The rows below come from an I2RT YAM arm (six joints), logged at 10 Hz.
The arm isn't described. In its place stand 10 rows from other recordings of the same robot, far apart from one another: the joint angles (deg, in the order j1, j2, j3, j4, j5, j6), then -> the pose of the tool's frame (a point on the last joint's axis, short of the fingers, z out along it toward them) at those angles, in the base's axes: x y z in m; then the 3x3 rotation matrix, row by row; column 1 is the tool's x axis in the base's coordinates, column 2 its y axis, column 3 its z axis.
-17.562 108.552 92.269 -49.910 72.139 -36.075 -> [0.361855 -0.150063 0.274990], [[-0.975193 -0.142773 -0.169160], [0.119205 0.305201 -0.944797], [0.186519 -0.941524 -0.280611]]
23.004 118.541 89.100 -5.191 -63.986 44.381 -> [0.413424 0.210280 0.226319], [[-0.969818 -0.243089 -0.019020], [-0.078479 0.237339 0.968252], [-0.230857 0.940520 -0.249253]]
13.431 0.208 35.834 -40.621 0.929 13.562 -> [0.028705 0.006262 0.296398], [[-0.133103 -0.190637 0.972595], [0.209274 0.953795 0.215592], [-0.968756 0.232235 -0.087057]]
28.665 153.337 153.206 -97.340 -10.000 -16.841 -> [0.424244 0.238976 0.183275], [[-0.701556 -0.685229 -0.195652], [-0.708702 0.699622 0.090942], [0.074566 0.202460 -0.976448]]
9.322 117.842 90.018 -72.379 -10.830 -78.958 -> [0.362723 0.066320 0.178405], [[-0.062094 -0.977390 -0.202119], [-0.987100 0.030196 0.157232], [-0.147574 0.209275 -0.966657]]
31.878 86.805 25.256 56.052 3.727 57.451 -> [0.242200 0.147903 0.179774], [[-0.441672 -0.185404 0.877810], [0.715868 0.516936 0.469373], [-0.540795 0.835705 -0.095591]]
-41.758 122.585 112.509 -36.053 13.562 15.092 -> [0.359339 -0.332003 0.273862], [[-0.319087 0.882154 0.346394], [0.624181 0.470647 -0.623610], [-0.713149 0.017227 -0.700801]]
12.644 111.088 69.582 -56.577 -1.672 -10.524 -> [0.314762 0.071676 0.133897], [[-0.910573 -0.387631 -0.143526], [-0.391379 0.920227 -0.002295], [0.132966 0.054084 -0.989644]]
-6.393 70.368 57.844 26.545 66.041 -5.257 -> [0.264005 -0.062316 0.389030], [[0.154886 0.944477 0.289781], [-0.054794 0.301082 -0.952023], [-0.986412 0.131577 0.098385]]
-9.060 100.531 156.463 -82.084 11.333 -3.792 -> [0.249282 -0.046834 0.561615], [[-0.456034 0.299086 0.838201], [0.007054 0.943023 -0.332651], [-0.889935 -0.145788 -0.432160]]
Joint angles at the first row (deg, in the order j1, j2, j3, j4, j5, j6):
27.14, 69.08, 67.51, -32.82, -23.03, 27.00
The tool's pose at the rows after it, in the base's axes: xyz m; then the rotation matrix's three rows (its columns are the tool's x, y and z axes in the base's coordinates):
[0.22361 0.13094 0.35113], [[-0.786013 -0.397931 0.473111], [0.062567 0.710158 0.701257], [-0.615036 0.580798 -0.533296]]
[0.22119 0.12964 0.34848], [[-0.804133 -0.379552 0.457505], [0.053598 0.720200 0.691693], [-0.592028 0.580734 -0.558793]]
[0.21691 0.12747 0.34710], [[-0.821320 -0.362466 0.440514], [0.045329 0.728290 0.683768], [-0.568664 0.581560 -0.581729]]
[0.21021 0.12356 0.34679], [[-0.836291 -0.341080 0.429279], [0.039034 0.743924 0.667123], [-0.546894 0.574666 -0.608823]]
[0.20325 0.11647 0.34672], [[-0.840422 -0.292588 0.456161], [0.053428 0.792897 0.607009], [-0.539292 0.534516 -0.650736]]
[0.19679 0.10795 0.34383], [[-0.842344 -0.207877 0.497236], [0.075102 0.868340 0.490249], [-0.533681 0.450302 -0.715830]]
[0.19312 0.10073 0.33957], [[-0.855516 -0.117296 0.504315], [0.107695 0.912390 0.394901], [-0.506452 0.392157 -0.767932]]
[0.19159 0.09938 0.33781], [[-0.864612 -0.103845 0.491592], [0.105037 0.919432 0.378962], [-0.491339 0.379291 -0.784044]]
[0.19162 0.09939 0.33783], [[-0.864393 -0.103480 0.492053], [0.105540 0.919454 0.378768], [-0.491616 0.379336 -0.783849]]
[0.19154 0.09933 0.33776], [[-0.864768 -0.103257 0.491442], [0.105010 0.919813 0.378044], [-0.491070 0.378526 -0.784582]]
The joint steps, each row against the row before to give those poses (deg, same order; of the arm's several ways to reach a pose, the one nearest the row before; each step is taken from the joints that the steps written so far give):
0.00, 0.00, 0.00, -1.35, -1.07, -0.02
0.00, -0.11, 0.00, -2.08, 0.09, 0.00
-0.01, -0.50, -0.01, -2.36, -0.04, 0.05
-0.02, -1.03, 0.00, -3.04, 0.59, -0.07
-0.21, -1.40, 0.00, -3.49, 3.89, 0.05
-0.09, -1.09, 0.00, -4.53, 7.25, 0.21
-0.48, -0.31, 0.00, -3.96, 4.83, 1.47
-0.07, 0.02, 0.01, -1.40, 0.46, 0.02
0.00, 0.00, -0.01, 0.03, 0.03, 0.02
0.00, 0.00, 0.01, -0.07, 0.02, -0.02

